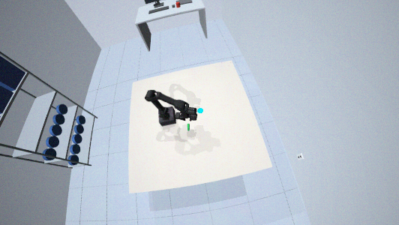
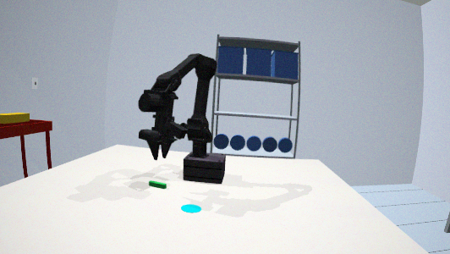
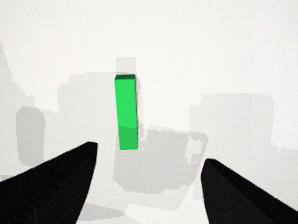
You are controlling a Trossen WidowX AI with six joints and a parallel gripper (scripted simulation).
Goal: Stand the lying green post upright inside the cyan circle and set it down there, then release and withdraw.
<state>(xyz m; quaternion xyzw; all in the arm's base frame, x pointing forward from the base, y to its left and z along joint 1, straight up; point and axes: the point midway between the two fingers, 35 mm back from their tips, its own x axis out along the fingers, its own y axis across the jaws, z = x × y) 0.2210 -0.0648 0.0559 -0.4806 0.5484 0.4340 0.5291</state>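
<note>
Right now the green post is 20 mm behind my gripper tip, 20 mm to the right of it and 100 mm below it. Round my gripper tip: cyan circle 100 mm ahead, 150 mm to the left, 110 mm below.
</note>
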